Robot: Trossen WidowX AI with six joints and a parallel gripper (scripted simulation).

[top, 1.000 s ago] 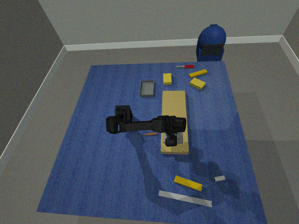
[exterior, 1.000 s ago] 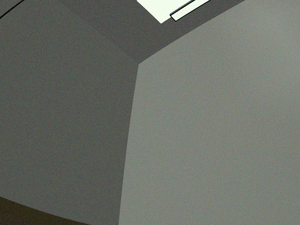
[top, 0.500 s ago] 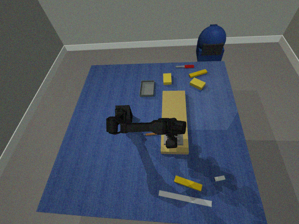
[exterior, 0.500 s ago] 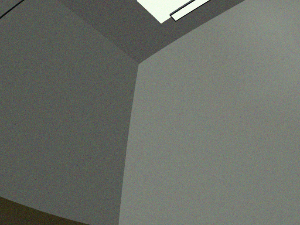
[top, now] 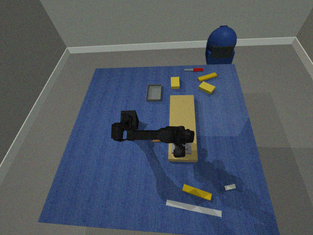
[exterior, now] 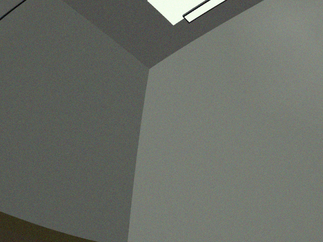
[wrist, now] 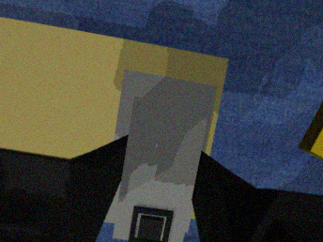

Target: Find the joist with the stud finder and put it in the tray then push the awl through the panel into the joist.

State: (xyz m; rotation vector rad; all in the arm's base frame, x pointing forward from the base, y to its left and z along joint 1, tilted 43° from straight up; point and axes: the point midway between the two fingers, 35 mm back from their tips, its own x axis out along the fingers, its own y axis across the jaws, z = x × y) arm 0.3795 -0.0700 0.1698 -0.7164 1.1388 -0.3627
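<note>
The square light lies 4 cm behind my gripper tip and 3 cm above it. Also, from my gripper tip: stud finder: 2 cm behind, 2 cm above; orange-handled awl: 20 cm behind, 8 cm below, 6 cm to the left; small white piece: 28 cm ahead, 18 cm to the right, 8 cm below.
</note>
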